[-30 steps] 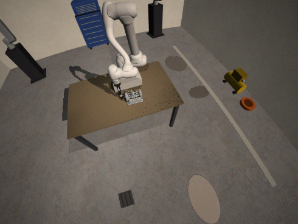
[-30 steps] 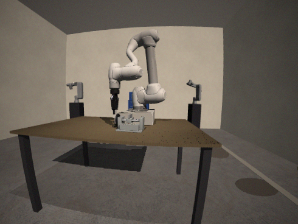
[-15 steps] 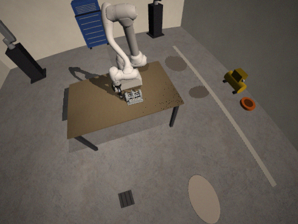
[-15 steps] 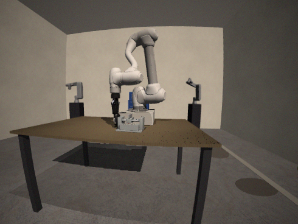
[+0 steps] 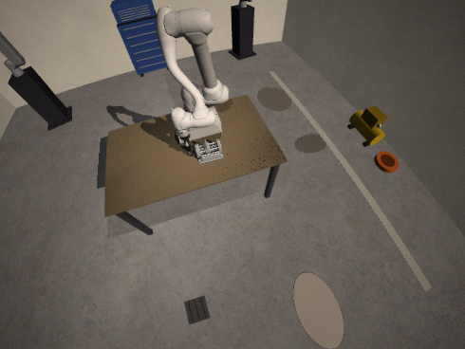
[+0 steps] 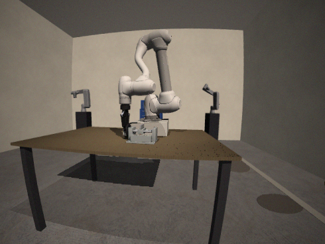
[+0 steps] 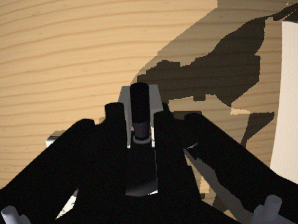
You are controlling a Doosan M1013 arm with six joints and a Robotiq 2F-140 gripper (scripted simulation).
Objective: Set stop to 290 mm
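The grey stop fixture lies 130 mm to the left of my hand, 70 mm ahead of it and 30 mm above it. Round my hand: black handwheel handle: 20 mm below.
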